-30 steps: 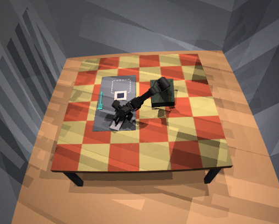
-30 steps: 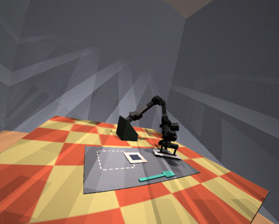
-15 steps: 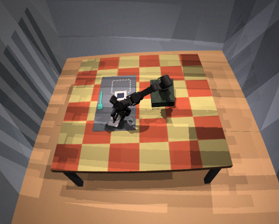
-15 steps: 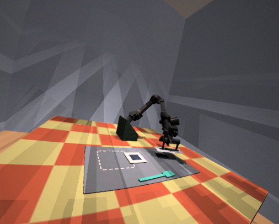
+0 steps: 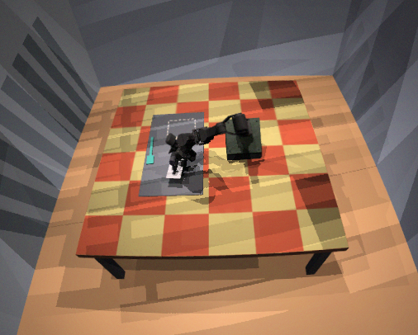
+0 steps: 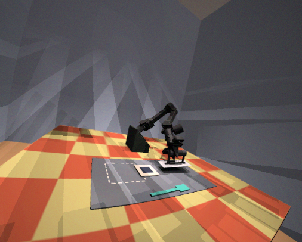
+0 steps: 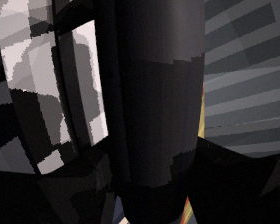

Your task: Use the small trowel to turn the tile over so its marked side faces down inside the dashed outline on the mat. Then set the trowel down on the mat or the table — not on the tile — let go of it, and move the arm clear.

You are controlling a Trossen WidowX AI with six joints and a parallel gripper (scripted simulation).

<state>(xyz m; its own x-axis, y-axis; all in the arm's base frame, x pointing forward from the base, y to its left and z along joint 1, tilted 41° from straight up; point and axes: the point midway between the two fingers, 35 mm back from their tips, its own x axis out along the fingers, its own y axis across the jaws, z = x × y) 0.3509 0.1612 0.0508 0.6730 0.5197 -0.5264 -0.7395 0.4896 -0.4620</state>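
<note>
My gripper tip is 12 cm to the left of the grey mat, 11 cm above it and 2 cm short of it. From my gripper tip the other things lie so: teal trowel (15 cm ahead, 9 cm below, 8 cm to the right); tile (17 cm to the right, 9 cm below, 1 cm behind).
</note>
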